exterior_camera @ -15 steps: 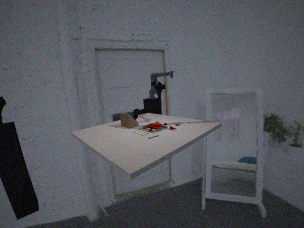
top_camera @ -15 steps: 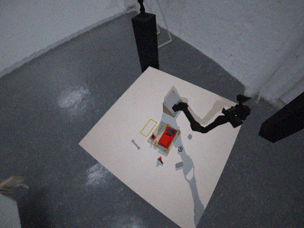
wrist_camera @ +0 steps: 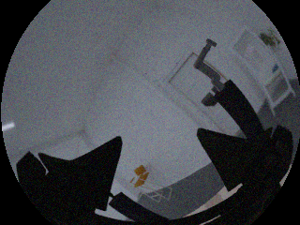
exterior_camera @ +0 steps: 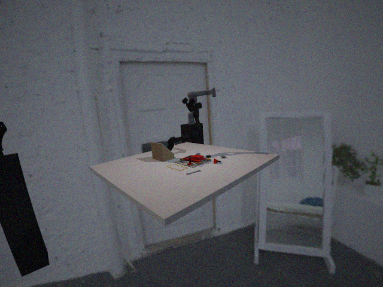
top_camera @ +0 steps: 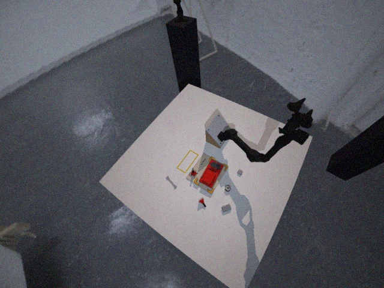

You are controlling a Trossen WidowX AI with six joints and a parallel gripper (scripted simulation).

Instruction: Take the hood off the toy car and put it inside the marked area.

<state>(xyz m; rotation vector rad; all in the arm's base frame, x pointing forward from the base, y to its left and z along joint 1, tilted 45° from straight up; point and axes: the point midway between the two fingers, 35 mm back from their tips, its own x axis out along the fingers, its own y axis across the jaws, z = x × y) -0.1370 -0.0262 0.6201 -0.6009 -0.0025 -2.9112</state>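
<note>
The red hood is 510 mm ahead of my gripper tip, 500 mm below it and 330 mm to the right of it. From my gripper tip the other things lie so: dark wheel (530 mm below, 500 mm ahead, 170 mm to the right); grey tool (700 mm ahead, 550 mm to the right, 540 mm below).
</note>
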